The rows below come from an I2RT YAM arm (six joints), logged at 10 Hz.
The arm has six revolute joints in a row. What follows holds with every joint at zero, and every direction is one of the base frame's. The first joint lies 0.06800 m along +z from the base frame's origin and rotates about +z. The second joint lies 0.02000 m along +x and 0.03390 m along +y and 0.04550 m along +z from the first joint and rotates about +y. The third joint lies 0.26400 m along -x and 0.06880 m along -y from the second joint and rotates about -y. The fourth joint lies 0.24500 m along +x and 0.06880 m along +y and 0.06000 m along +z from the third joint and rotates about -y. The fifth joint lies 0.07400 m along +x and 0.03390 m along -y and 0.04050 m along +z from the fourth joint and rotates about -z. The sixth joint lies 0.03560 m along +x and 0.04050 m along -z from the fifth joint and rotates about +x. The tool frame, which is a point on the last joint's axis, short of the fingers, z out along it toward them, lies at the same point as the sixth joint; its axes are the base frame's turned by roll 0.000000, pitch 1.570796 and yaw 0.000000 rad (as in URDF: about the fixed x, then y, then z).
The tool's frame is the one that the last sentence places.
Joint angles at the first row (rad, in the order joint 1, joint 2, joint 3, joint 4, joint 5, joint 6):
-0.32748 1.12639 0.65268 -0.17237 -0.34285 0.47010
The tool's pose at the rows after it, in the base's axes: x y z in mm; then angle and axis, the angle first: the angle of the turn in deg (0 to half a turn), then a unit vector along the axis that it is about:
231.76 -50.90 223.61 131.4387 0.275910 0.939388 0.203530
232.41 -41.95 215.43 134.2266 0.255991 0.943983 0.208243
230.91 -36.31 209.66 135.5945 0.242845 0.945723 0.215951
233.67 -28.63 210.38 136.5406 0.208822 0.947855 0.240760
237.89 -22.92 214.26 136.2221 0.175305 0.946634 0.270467
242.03 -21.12 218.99 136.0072 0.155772 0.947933 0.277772
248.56 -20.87 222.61 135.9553 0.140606 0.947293 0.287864
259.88 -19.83 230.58 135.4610 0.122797 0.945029 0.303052
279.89 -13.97 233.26 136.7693 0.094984 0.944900 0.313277
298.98 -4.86 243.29 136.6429 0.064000 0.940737 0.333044
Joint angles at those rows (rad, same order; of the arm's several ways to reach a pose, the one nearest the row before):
-0.26343 1.13387 0.64638 -0.18730 -0.32018 0.46282
-0.22664 1.14883 0.63572 -0.20534 -0.32441 0.45129
-0.20631 1.15012 0.61844 -0.20549 -0.33668 0.44661
-0.17908 1.16067 0.62719 -0.20872 -0.38742 0.42672
-0.16064 1.17106 0.64032 -0.19191 -0.44817 0.41065
-0.15339 1.18341 0.66463 -0.19934 -0.46953 0.38877
-0.15188 1.20953 0.69307 -0.19868 -0.49706 0.37325
-0.14523 1.24858 0.74398 -0.19470 -0.52972 0.36444
-0.11660 1.33438 0.81959 -0.20162 -0.55257 0.34050
-0.08195 1.39877 0.90311 -0.20133 -0.58402 0.33285

